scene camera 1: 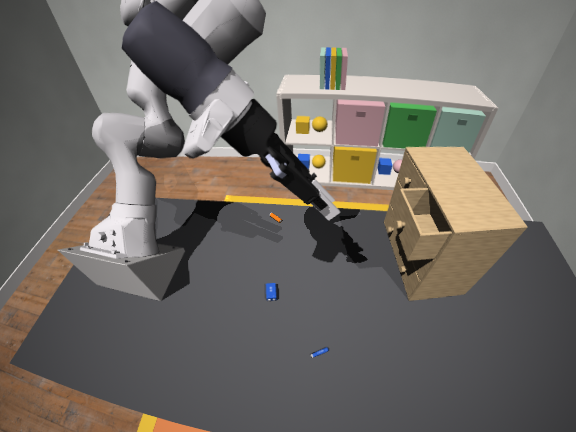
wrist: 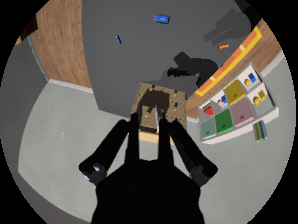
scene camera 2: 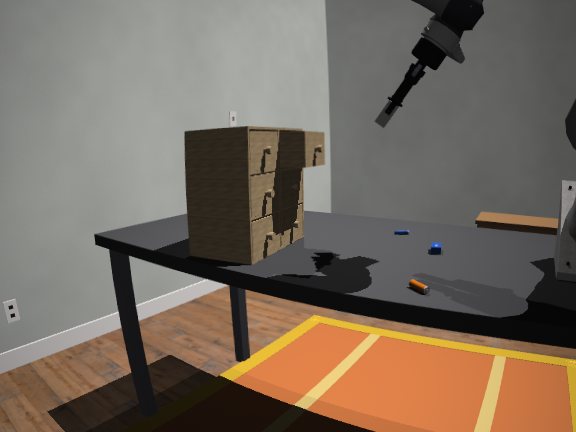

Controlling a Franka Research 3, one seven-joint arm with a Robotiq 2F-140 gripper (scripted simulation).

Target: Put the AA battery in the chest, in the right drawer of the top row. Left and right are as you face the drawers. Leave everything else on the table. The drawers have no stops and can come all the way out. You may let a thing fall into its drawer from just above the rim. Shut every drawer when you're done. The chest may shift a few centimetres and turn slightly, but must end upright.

gripper: scene camera 1 331,209; wrist 148,108; scene camera 2 379,123
